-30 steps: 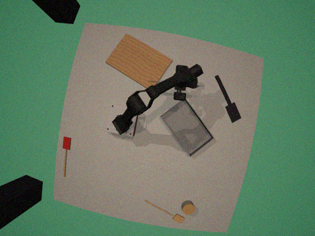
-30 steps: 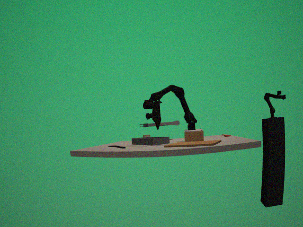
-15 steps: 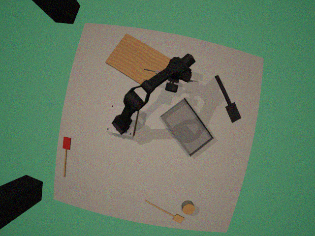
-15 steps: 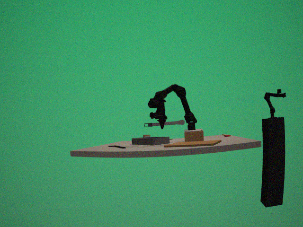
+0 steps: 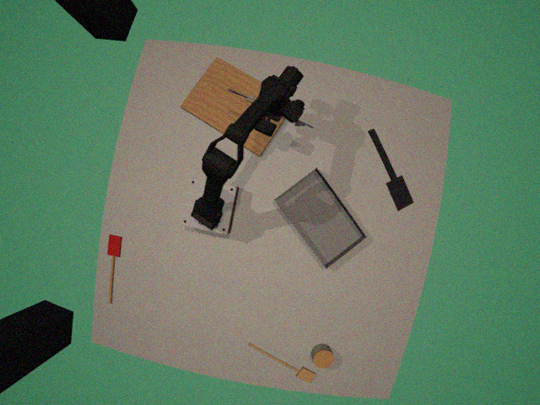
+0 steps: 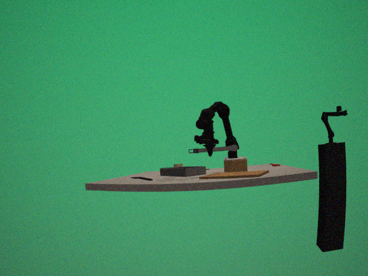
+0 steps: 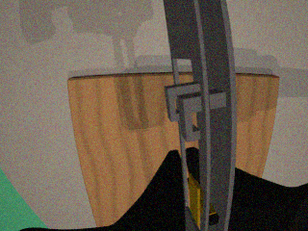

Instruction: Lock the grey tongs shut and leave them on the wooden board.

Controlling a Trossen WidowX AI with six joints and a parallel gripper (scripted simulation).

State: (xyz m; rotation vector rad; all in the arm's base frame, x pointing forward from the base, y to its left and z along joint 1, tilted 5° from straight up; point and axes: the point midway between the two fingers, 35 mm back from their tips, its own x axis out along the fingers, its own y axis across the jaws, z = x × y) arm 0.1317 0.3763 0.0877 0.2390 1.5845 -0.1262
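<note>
Now: the wooden board 150 mm behind my gripper tip, 120 mm below it and 30 mm to the left of it. Also, from my gripper tip: roasting tin (300 mm to the right, 240 mm ahead, 100 mm below); then black spatula (470 mm ahead, 120 mm below, 80 mm to the right); then yellow mark (40 mm above, 10 mm ahead).
</note>
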